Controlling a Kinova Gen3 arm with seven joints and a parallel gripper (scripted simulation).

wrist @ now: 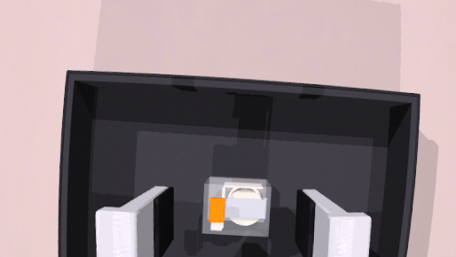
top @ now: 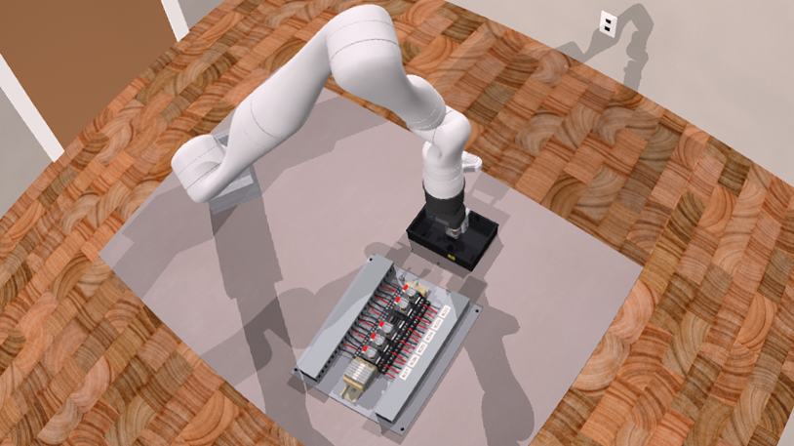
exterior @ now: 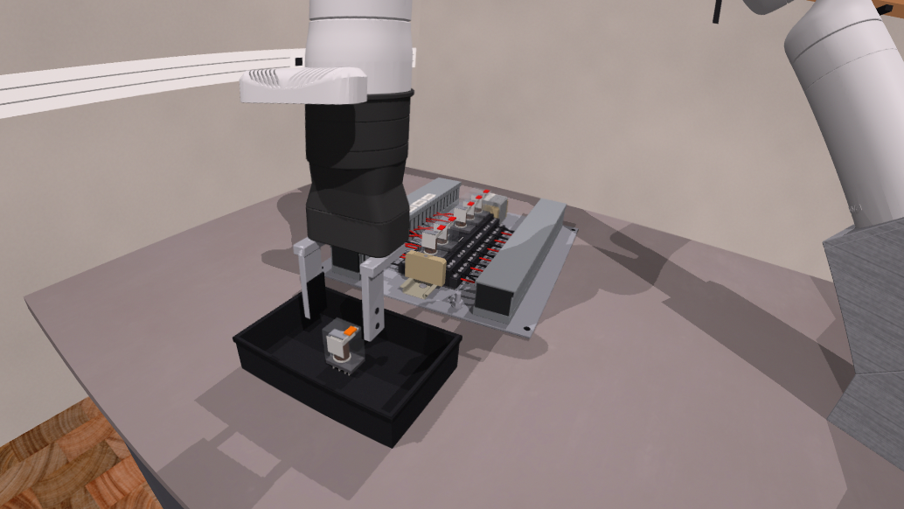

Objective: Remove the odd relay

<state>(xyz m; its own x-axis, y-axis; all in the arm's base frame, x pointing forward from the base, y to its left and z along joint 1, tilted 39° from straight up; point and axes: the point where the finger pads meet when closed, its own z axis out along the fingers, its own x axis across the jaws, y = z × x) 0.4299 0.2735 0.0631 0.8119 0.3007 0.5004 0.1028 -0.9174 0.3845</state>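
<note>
Right now my hand is 50 mm above the tray.
</note>
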